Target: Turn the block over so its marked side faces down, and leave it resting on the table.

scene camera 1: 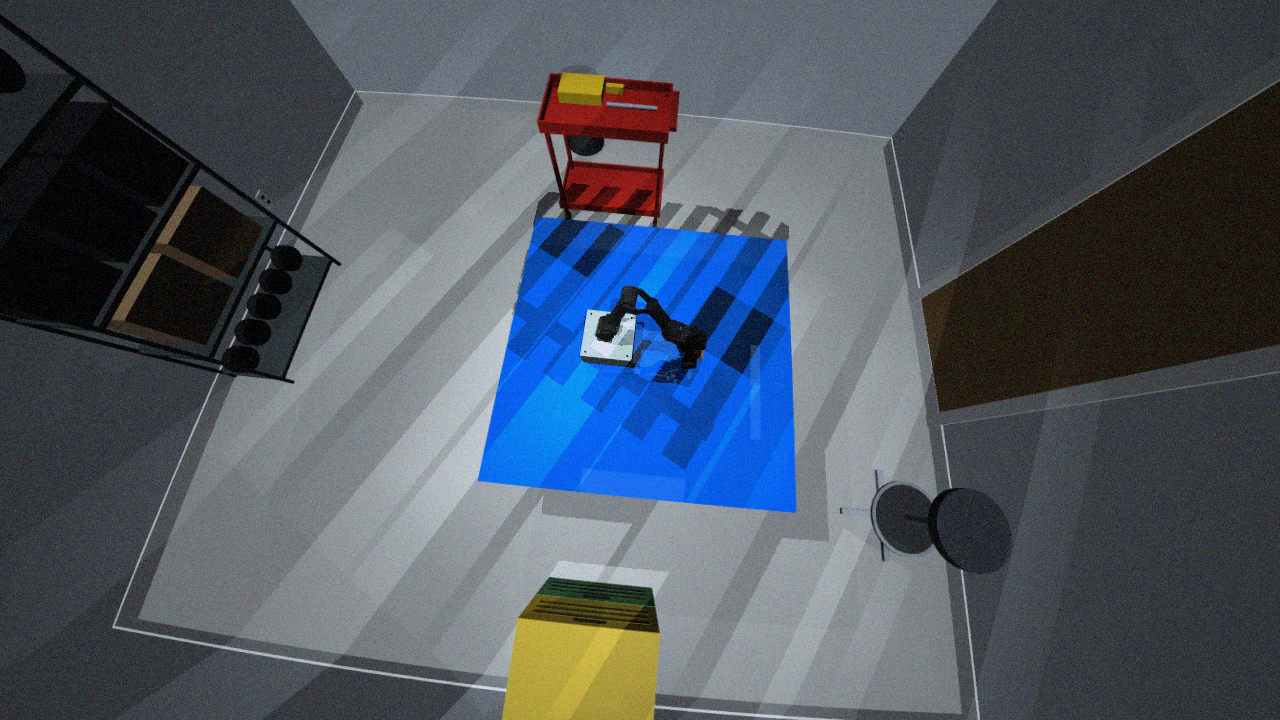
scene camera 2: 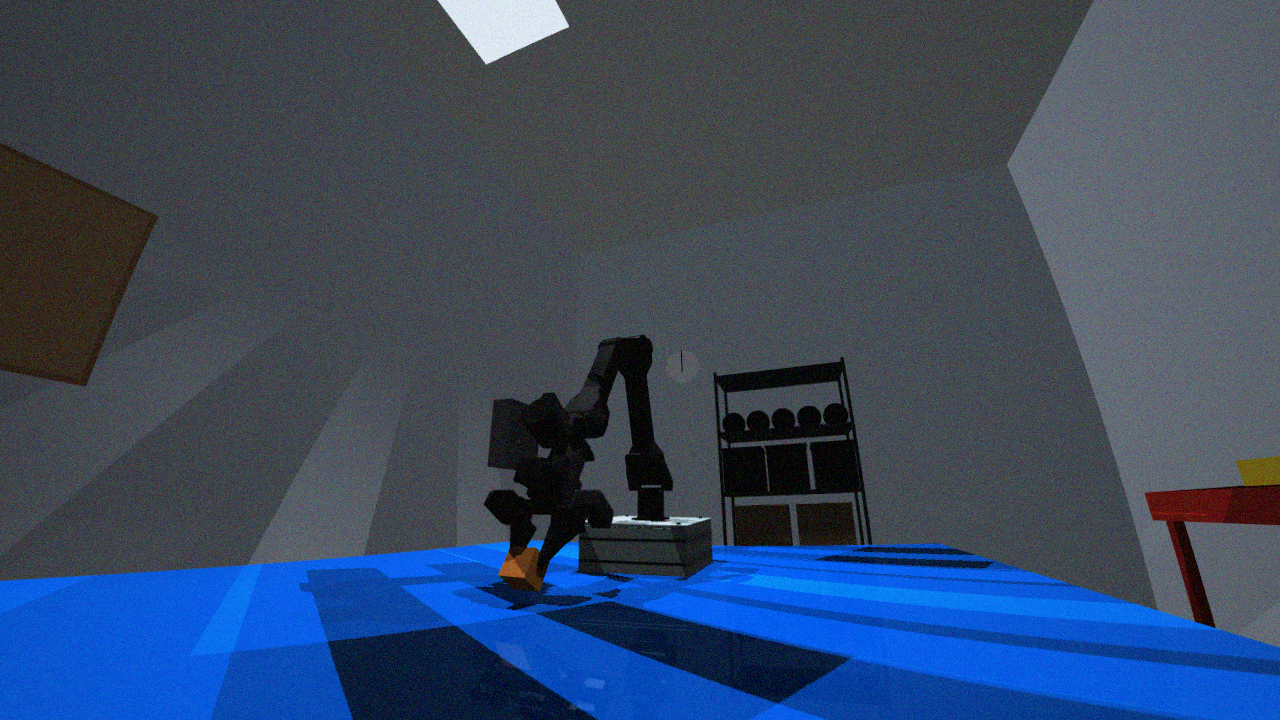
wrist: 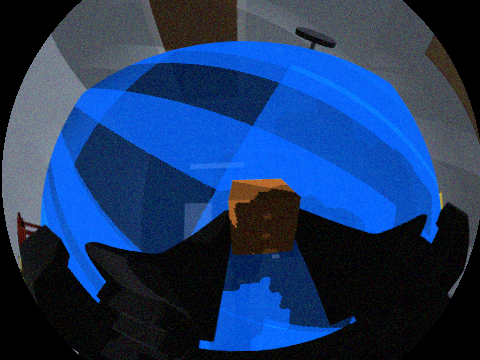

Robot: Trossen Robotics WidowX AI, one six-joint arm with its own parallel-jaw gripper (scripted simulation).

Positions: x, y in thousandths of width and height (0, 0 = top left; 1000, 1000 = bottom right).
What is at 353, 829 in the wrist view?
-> My gripper.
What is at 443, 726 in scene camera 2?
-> My gripper.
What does my gripper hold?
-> An orange block.
